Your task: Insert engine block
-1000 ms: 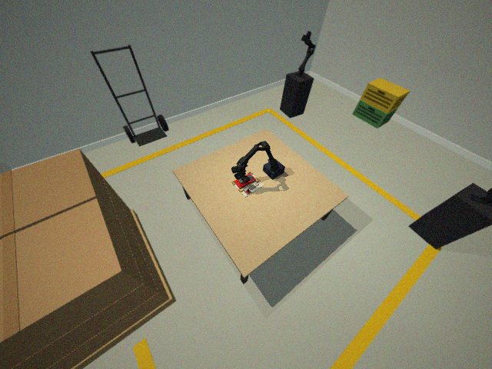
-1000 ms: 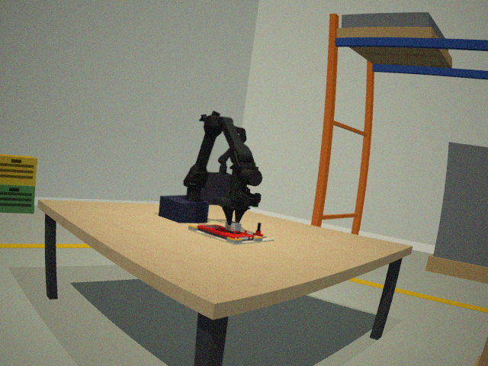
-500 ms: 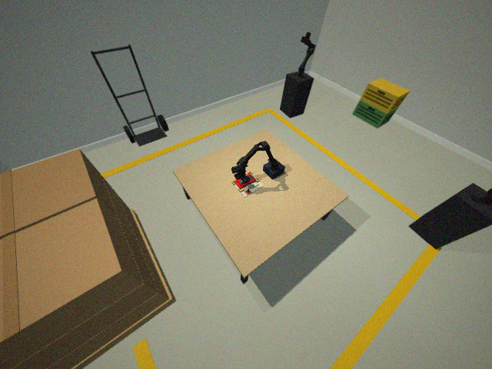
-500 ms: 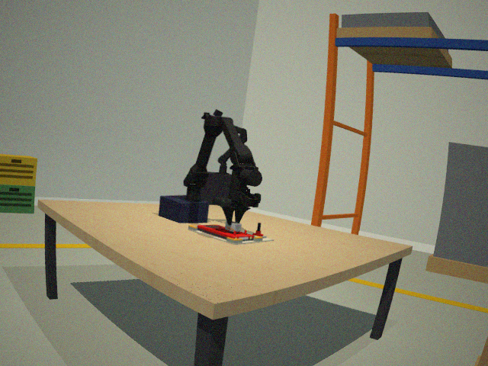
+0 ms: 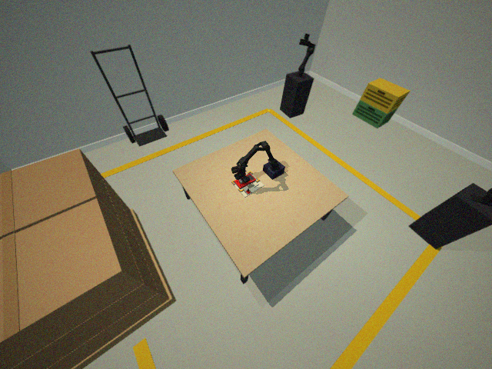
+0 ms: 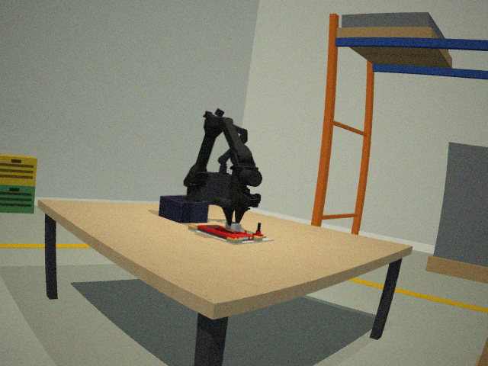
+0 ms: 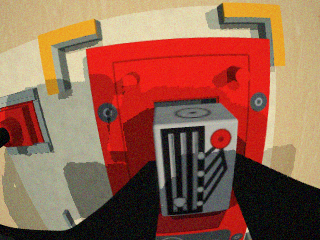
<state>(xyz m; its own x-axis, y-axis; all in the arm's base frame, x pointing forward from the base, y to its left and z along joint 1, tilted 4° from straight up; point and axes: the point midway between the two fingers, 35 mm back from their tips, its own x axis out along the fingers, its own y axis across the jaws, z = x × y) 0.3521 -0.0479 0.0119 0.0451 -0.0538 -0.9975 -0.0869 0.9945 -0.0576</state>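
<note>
The grey engine block lies 10 mm below my gripper tip.
</note>
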